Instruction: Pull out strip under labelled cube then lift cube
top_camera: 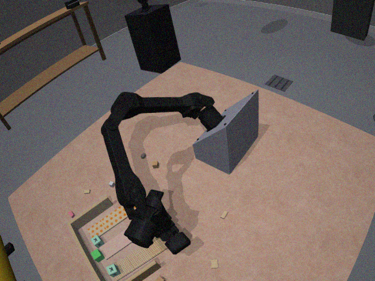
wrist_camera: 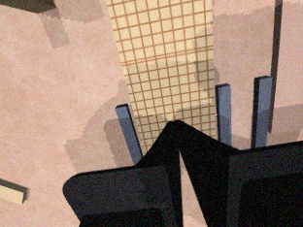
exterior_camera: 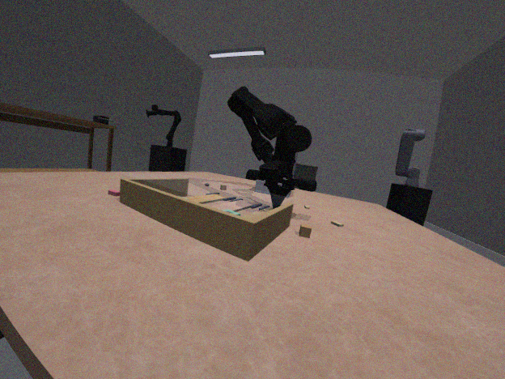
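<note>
My gripper tip is 100 mm short of the grid strip and 30 mm to the left of it. The rest, counted from my gripper tip: pink piece (170 mm ahead, 380 mm to the right).
</note>
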